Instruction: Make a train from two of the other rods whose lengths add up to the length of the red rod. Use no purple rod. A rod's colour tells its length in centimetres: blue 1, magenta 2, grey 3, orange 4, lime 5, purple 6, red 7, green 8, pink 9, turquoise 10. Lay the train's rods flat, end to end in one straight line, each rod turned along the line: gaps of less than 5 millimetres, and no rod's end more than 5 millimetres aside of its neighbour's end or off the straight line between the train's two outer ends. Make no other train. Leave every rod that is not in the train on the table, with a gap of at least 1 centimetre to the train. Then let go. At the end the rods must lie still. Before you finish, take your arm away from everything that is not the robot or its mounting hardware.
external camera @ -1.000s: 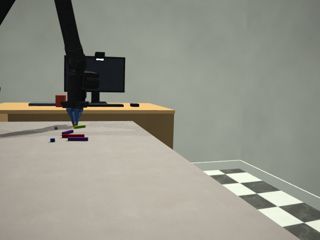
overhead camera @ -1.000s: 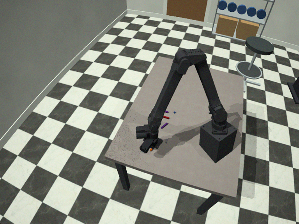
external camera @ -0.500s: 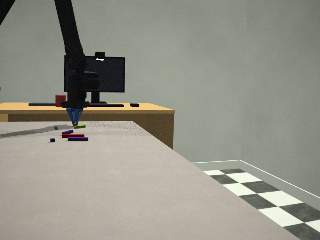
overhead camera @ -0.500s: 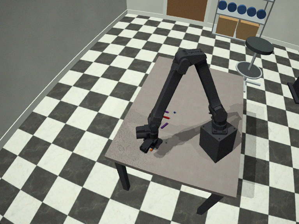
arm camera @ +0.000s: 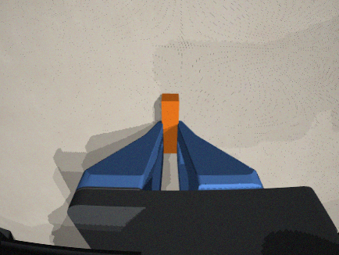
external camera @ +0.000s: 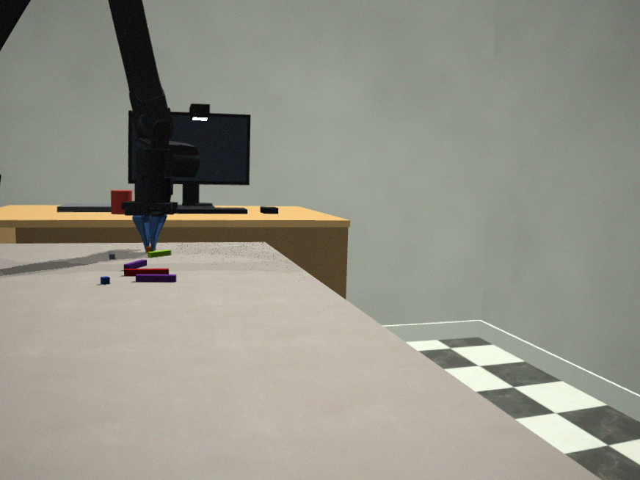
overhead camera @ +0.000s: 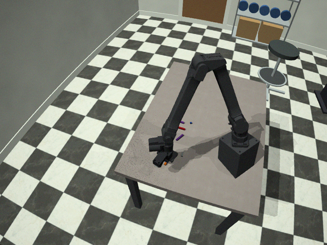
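The grey rod is 8 cm behind my hand, 7 cm to the right of it and 1 cm below it. The rest, counted from my hand: lime rod 6 cm to the right, 1 cm below, 1 cm ahead; orange rod right at my hand; purple rod 19 cm to the right, 5 cm behind, 1 cm below.
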